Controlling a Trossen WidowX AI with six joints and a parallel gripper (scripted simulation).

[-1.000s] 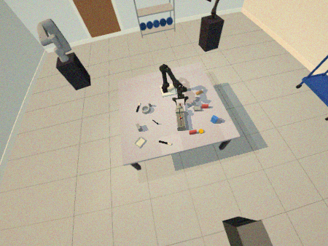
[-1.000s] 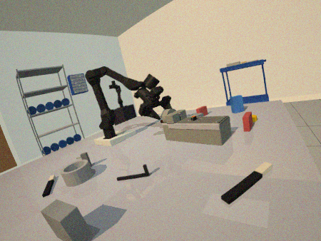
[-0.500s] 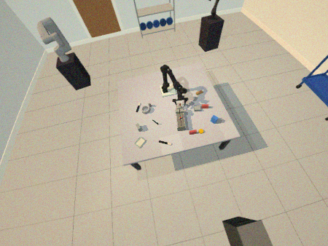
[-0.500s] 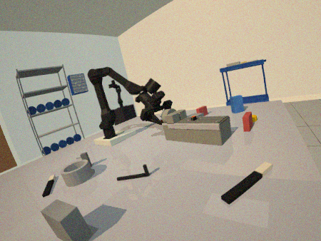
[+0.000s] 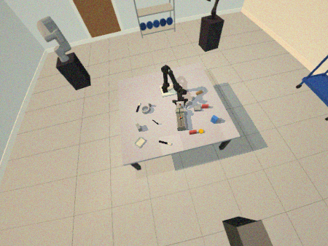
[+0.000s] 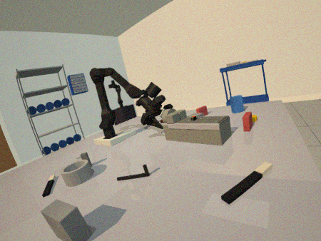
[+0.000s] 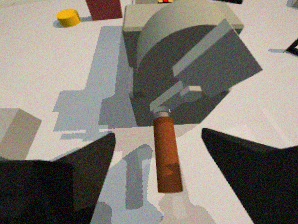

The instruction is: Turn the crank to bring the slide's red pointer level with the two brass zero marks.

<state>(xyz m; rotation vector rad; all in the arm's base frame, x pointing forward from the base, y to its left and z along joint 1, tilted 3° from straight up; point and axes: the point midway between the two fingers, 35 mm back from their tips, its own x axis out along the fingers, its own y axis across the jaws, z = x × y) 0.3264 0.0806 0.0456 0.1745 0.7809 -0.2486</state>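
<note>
My gripper tip is now 20 mm past the brown crank handle and 20 mm below it. Also, from my gripper tip: yellow disc (360 mm ahead, 90 mm to the left, 40 mm below); red pointer (150 mm ahead, 70 mm to the right, 40 mm above); black l-shaped piece (70 mm ahead, 340 mm to the right, 30 mm below).
</note>
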